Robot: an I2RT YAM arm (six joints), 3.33 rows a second.
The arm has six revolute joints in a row. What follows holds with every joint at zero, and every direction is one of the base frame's. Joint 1 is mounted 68 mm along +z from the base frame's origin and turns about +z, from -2.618 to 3.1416 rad. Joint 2 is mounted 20 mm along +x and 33.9 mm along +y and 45.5 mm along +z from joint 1 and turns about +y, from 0 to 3.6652 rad. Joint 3 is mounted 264 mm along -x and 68.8 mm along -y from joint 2 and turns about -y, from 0 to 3.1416 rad. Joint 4 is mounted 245 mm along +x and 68.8 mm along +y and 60 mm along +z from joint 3 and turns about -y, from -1.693 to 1.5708 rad. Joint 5 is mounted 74 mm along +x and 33.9 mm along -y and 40.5 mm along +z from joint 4 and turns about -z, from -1.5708 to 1.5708 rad. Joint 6 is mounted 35.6 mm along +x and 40.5 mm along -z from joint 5 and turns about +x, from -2.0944 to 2.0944 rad. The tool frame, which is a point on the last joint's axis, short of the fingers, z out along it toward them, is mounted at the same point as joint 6; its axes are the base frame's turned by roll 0, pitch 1.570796 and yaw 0 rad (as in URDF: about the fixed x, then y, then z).
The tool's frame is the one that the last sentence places.
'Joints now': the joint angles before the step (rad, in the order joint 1, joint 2, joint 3, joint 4, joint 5, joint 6). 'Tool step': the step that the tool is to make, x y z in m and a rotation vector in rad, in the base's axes. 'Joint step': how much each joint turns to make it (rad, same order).
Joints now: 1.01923, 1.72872, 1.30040, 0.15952, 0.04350, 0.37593
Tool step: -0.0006, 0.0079, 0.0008, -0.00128, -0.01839, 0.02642
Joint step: 0.01007, 0.02300, 0.02644, 0.00578, -0.01151, -0.02009
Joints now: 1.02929, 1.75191, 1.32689, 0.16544, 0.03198, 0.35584
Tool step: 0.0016, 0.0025, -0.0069, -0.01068, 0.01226, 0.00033
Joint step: -0.00036, 0.01653, -0.00136, 0.00227, -0.00199, 0.00464
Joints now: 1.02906, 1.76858, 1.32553, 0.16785, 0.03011, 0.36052
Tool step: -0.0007, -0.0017, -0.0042, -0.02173, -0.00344, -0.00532
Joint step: 0.00012, -0.00289, -0.01353, -0.00579, 0.00918, -0.01207
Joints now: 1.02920, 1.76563, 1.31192, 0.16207, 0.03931, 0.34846
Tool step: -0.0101, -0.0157, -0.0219, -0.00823, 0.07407, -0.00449
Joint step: 0.00016, -0.04670, -0.12488, 0.03107, -0.01394, 0.05778
